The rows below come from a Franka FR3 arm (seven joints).
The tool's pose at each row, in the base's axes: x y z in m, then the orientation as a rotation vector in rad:
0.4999 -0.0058 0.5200 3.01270 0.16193 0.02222
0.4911 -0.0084 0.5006 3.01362 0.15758 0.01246
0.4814 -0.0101 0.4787 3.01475 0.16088 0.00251
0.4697 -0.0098 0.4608 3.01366 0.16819 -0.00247
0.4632 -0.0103 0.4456 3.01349 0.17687 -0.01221
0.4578 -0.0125 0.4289 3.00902 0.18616 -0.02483
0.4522 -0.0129 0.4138 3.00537 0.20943 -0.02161
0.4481 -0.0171 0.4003 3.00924 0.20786 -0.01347
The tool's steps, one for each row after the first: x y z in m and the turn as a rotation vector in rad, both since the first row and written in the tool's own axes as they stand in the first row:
-0.0092 -0.0008 0.0194 0.00097 -0.00658 0.00250
-0.0192 -0.0029 0.0411 0.00261 -0.01294 -0.00003
-0.0309 -0.0066 0.0586 0.00211 -0.01596 -0.00510
-0.0376 -0.0087 0.0736 0.00283 -0.02200 -0.01122
-0.0433 -0.0092 0.0903 -0.00052 -0.03015 -0.01807
-0.0490 -0.0113 0.1052 -0.00272 -0.02717 -0.03346
-0.0537 -0.0093 0.1190 0.00069 -0.02167 -0.03189

